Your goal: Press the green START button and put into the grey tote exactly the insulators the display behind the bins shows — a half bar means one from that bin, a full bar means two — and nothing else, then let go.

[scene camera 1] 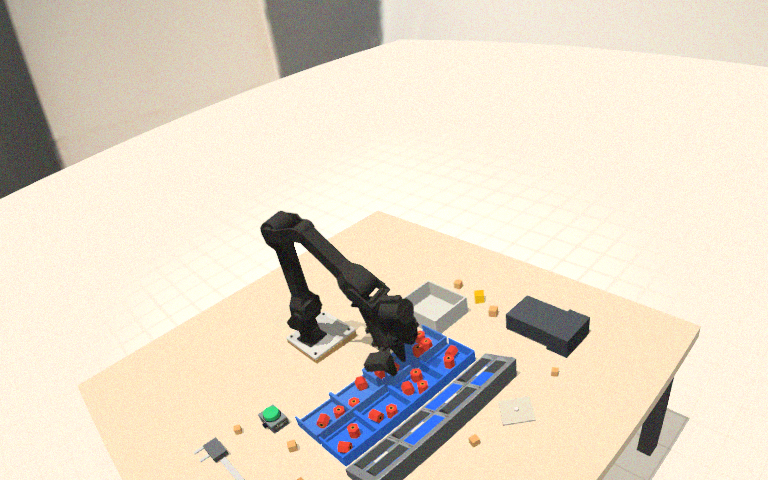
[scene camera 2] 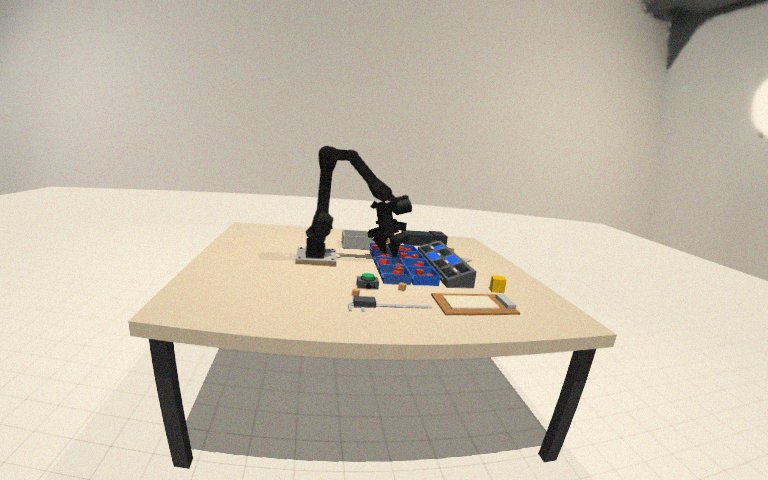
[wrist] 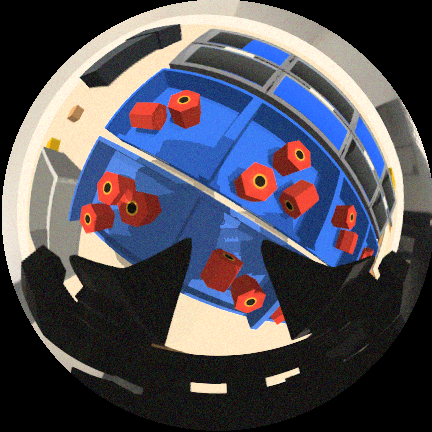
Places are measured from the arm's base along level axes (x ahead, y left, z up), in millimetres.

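Where they show: gripper, fingertip midpoint: point(scene camera 1: 400, 369) point(wrist: 226, 244); arm's base at its link origin: point(scene camera 1: 312, 337) point(scene camera 2: 314, 255).
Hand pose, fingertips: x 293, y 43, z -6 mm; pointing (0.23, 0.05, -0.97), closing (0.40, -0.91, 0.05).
Observation:
Things, the pixels of their top centre, and the offset from my fingertips. "spot": a spot on its surface instead.
- grey tote at its top centre: point(wrist: 35, 213) point(scene camera 1: 431, 299) point(scene camera 2: 360, 233) dx -80, dy +232, dz +38 mm
- green START button at its top centre: point(scene camera 1: 270, 411) point(scene camera 2: 368, 274) dx -145, dy -306, dz +24 mm
- dark box at its top centre: point(scene camera 1: 546, 315) point(scene camera 2: 424, 232) dx +238, dy +320, dz +40 mm
- yellow cube at its top centre: point(scene camera 1: 479, 293) dx -2, dy +350, dz +10 mm
- dark plug at a spot on its surface: point(scene camera 1: 215, 448) point(scene camera 2: 366, 298) spot: dx -179, dy -465, dz +3 mm
- wooden frame at a spot on its surface: point(scene camera 2: 444, 305) spot: dx +44, dy -483, dz -10 mm
Blue bins point(scene camera 1: 396, 428) point(scene camera 2: 397, 278) point(wrist: 235, 100) hold red insulators. My gripper point(scene camera 1: 399, 365) point(scene camera 2: 390, 253) point(wrist: 226, 244) is open and empty, above a bin in the row nearer the arm base. In the wrist view one insulator point(wrist: 221, 270) and another insulator point(wrist: 248, 295) lie in that bin, showing between the fingers but below them. The display point(scene camera 1: 501, 376) point(scene camera 2: 461, 280) shows one half bar and two full blue bars. The grey tote point(scene camera 1: 453, 316) point(scene camera 2: 355, 239) point(wrist: 65, 190) shows a bare floor where visible. The green START button point(scene camera 1: 271, 413) point(scene camera 2: 368, 276) is beyond the bins' other end.
A dark box point(scene camera 1: 546, 322) point(scene camera 2: 424, 236) point(wrist: 135, 55) stands beyond the display end near the tote. A yellow cube point(scene camera 1: 479, 296) and small wooden cubes lie around. A dark plug point(scene camera 1: 215, 448) point(scene camera 2: 364, 301) lies near the button, and a wooden frame point(scene camera 2: 444, 305) near the table edge.

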